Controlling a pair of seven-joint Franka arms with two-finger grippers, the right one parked.
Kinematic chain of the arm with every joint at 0, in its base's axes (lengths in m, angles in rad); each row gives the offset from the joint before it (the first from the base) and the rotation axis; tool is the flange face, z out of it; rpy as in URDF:
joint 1: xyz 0 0 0.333 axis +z
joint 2: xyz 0 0 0 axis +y
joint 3: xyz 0 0 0.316 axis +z
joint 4: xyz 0.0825 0 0 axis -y
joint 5: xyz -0.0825 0 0.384 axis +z
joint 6: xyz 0 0 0 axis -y
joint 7: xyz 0.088 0 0 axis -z
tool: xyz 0 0 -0.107 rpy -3.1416 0 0
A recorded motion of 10 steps. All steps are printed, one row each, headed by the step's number.
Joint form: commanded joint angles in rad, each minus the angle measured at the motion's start. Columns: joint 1, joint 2, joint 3, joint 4, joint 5, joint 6, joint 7.
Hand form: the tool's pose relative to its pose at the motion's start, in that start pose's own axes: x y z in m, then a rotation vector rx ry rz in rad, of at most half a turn. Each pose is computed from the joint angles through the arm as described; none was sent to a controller.
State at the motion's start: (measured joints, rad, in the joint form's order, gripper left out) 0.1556 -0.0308 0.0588 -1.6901 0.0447 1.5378 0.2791
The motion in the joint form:
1: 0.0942 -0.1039 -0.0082 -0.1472 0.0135 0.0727 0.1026
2: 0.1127 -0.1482 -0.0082 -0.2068 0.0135 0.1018 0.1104
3: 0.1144 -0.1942 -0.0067 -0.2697 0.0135 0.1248 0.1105
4: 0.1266 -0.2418 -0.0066 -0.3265 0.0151 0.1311 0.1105
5: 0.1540 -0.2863 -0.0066 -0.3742 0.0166 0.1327 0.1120
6: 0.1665 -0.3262 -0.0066 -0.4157 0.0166 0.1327 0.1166
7: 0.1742 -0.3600 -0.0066 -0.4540 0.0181 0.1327 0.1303
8: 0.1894 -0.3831 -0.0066 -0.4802 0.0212 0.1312 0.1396
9: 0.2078 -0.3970 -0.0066 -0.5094 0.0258 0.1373 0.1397
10: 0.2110 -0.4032 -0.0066 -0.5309 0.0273 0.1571 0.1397
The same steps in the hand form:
1: -0.0407 -0.0353 0.0145 0.0077 0.0242 0.0204
2: -0.0552 -0.0395 0.0200 0.0087 0.0376 0.0113
3: -0.0680 -0.0359 0.0270 0.0083 0.0442 0.0099
4: -0.0844 -0.0355 0.0330 0.0051 0.0417 -0.0008
5: -0.1028 -0.0413 0.0374 0.0010 0.0402 -0.0253
6: -0.1168 -0.0409 0.0411 -0.0027 0.0394 -0.0322
7: -0.1281 -0.0391 0.0460 -0.0052 0.0353 -0.0249
8: -0.1379 -0.0416 0.0500 -0.0068 0.0303 -0.0296
9: -0.1455 -0.0461 0.0585 -0.0093 0.0202 -0.0459
10: -0.1466 -0.0465 0.0647 -0.0067 0.0239 -0.0477

